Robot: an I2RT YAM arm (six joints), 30 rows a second.
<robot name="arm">
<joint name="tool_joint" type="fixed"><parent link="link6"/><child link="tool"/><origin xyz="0 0 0" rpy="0 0 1.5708"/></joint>
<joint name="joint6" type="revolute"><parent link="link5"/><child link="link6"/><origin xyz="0.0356 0 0.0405" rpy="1.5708 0 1.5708"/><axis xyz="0 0 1"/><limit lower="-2.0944" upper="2.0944"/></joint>
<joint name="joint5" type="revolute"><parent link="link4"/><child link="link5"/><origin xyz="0.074 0.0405 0.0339" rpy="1.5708 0 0"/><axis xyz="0 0 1"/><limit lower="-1.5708" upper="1.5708"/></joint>
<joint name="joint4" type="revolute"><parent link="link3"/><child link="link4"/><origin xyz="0.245 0.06 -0.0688"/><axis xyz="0 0 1"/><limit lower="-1.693" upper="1.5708"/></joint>
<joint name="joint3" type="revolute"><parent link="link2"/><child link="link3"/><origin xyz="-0.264 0 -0.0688" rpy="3.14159 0 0"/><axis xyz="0 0 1"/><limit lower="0" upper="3.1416"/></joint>
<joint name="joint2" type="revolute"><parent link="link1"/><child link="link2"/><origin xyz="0.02 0.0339 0.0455" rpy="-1.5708 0 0"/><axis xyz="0 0 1"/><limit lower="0" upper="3.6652"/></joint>
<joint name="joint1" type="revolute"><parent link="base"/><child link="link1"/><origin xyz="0 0 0.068"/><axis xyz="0 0 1"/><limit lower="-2.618" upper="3.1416"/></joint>
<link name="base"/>
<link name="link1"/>
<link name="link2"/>
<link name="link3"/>
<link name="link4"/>
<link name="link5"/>
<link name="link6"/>
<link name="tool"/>
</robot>
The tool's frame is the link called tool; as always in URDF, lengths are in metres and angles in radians.
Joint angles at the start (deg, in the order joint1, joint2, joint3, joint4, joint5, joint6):
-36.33, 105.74, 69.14, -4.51, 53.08, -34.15
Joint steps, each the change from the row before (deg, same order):
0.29, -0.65, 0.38, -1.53, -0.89, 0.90
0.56, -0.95, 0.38, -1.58, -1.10, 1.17
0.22, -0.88, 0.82, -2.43, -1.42, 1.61
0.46, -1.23, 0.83, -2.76, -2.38, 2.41
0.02, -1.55, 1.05, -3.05, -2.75, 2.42
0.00, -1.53, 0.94, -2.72, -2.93, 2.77
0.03, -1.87, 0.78, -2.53, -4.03, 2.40
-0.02, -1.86, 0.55, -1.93, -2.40, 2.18
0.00, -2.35, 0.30, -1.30, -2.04, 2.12
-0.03, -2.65, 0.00, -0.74, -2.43, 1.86
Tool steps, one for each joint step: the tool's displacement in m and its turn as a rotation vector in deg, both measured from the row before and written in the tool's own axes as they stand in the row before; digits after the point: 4 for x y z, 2 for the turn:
-0.0010, -0.0025, -0.0040, -1.01, -0.49, 0.39
-0.0019, -0.0030, -0.0066, -1.20, -0.93, 0.74
-0.0016, -0.0047, -0.0052, -1.54, -0.52, 0.95
-0.0022, -0.0048, -0.0080, -2.48, -1.13, 1.68
-0.0018, -0.0084, -0.0079, -2.60, -0.98, 2.09
-0.0018, -0.0077, -0.0082, -2.75, -1.04, 2.60
-0.0020, -0.0077, -0.0103, -3.73, -1.59, 2.46
-0.0016, -0.0076, -0.0103, -2.12, -1.15, 2.48
-0.0021, -0.0088, -0.0128, -1.62, -1.67, 2.88
-0.0022, -0.0088, -0.0140, -1.90, -2.19, 2.89

